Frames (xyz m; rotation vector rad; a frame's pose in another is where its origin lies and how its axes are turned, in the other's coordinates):
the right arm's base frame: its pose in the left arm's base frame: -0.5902 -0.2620 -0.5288 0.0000 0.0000 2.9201
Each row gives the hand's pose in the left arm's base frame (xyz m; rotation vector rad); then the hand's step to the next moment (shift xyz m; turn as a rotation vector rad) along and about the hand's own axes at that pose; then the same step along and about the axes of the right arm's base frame.
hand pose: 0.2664 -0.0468 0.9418 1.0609 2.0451 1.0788
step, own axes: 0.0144 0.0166 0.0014 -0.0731 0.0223 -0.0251
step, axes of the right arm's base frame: 0.0041 -0.0182 0.0117 -0.0395 0.0568 0.0411
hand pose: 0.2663 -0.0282 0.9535 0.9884 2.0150 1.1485
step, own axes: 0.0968 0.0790 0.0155 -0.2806 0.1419 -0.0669
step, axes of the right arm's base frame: 0.0404 -0.1084 0.0498 -0.1839 0.1777 0.1948
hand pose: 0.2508 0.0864 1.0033 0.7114 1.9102 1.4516
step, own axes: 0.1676 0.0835 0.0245 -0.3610 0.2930 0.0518
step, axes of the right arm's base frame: 0.1208 -0.1364 0.0495 -0.3176 0.0935 0.3305
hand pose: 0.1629 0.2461 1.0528 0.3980 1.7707 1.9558
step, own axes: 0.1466 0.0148 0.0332 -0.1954 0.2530 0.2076
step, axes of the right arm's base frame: 0.1297 -0.0772 0.0047 -0.2152 -0.1103 0.2946
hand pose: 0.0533 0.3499 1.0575 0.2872 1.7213 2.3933
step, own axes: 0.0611 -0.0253 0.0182 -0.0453 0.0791 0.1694
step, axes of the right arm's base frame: 0.0610 -0.0275 -0.0152 -0.0570 -0.1342 0.1255
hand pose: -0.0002 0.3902 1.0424 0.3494 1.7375 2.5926
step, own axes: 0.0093 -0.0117 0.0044 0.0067 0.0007 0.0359
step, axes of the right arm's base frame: 0.0116 -0.0073 -0.0074 0.0072 -0.0326 0.0149
